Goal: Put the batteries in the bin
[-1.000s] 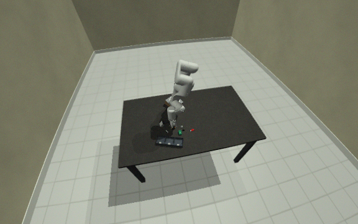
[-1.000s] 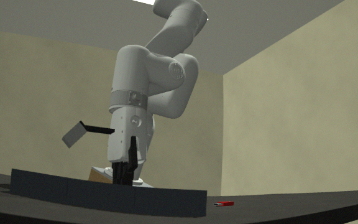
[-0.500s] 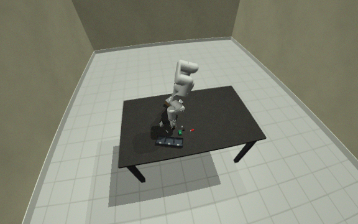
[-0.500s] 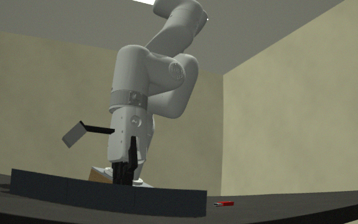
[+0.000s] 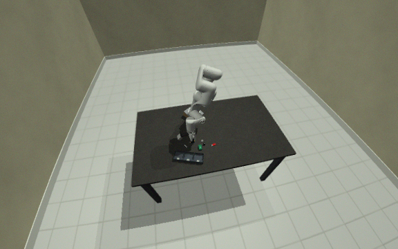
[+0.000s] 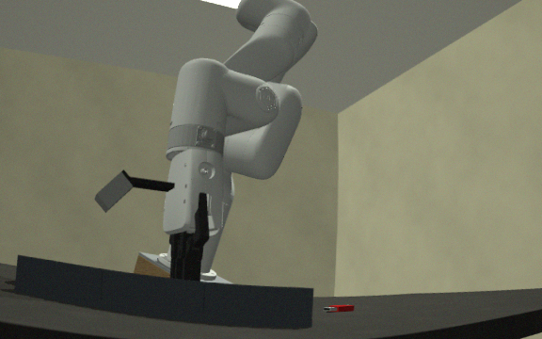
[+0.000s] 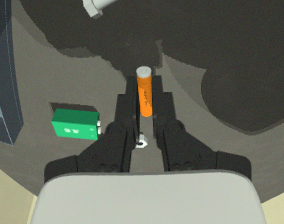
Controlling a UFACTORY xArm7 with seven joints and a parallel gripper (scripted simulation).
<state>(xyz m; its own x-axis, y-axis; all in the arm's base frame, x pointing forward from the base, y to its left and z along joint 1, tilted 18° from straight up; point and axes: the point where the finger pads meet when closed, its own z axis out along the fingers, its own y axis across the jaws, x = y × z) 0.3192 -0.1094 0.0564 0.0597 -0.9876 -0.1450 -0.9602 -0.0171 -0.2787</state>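
Now: the bolt 6 cm to the right of my hand, 3 cm below it and 3 cm ahead of it. Also, from my hand: green nine-volt battery: 6 cm to the left, 6 cm ahead, 3 cm below; white ring: 9 cm to the left, 3 cm below, 1 cm ahead; orange cylindrical battery: 2 cm below.
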